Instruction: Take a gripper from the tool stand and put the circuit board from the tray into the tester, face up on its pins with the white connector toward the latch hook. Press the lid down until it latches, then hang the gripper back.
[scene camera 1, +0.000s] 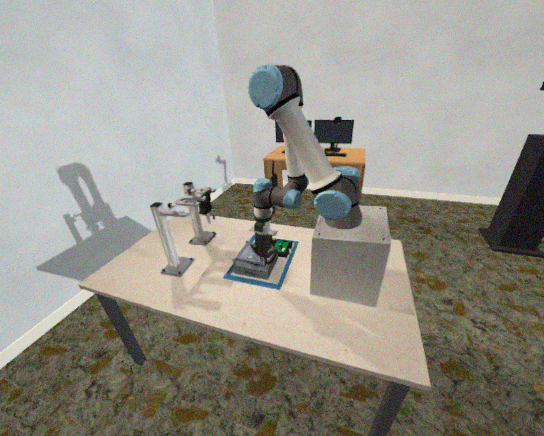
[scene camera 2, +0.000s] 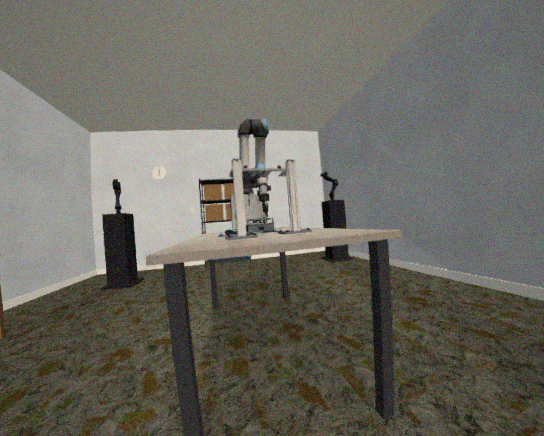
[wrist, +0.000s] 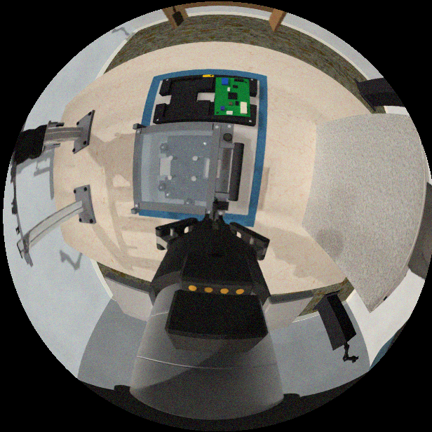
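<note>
The green circuit board lies face up in the right part of the black tray; its white connector is near its lower right corner in the wrist view. The grey tester shows its clear lid lying over the base, with pale pins seen through it. I see no board under the lid; whether the lid is latched I cannot tell. My gripper is mounted on the arm. Its fingertips are together, with nothing seen between them, beside the tester's corner by a small black block.
The tool stand's two posts rise left of the tester. Another gripper hangs at the farther post. A black cylinder lies along the tester's right side. Blue tape frames the work area. The robot's grey pedestal stands right.
</note>
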